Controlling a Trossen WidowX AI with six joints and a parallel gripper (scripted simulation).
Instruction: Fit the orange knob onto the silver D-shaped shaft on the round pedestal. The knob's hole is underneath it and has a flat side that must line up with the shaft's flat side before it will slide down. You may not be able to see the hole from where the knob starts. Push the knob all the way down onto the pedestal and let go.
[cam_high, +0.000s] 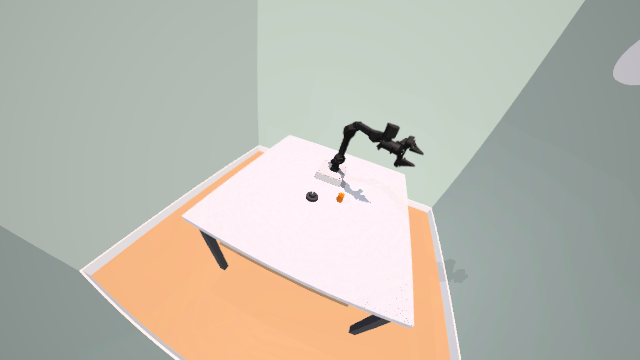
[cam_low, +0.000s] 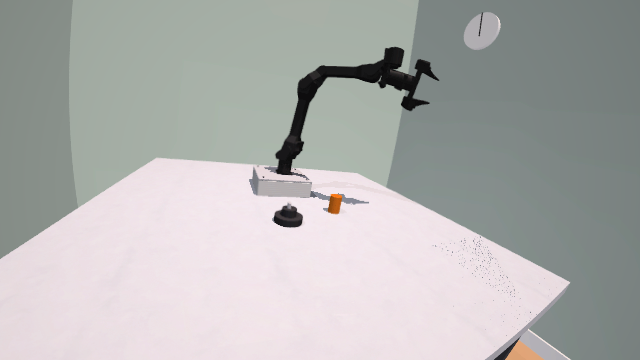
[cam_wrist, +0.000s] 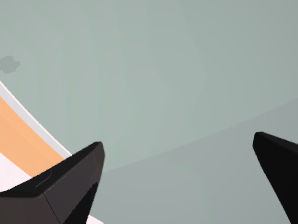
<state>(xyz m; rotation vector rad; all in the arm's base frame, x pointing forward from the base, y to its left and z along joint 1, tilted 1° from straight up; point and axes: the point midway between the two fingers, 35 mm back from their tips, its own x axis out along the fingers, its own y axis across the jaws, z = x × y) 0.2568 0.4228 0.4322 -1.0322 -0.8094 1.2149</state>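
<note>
The orange knob is 45 cm below my gripper tip, 31 cm to the right of it and 3 cm behind it. Round my gripper tip: dark round pedestal: 49 cm to the right, 46 cm below, 6 cm ahead.
</note>
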